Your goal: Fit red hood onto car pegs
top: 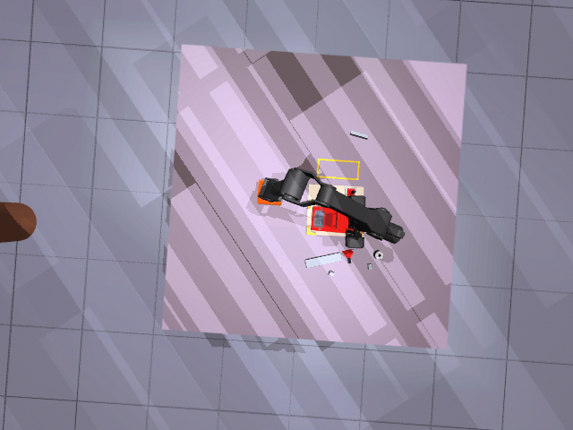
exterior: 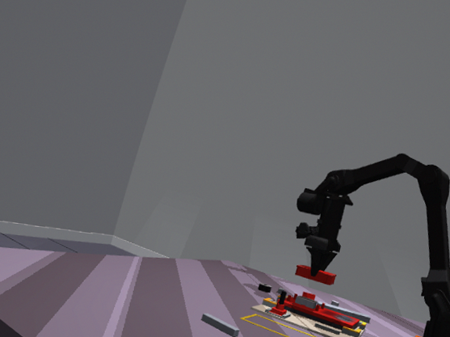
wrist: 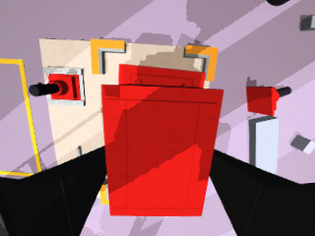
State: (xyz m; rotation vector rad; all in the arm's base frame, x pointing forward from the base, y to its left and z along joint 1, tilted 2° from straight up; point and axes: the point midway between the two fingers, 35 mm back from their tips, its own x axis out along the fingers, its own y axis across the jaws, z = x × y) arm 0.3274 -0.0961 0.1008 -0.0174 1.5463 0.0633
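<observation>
Now: the grey engine block 1 cm ahead of my gripper tip and 8 cm below it. Round my gripper tip: wheel: 18 cm ahead, 14 cm to the right, 10 cm below; car hood: 1 cm above; jig: 2 cm behind, 3 cm to the left, 10 cm below.
</observation>
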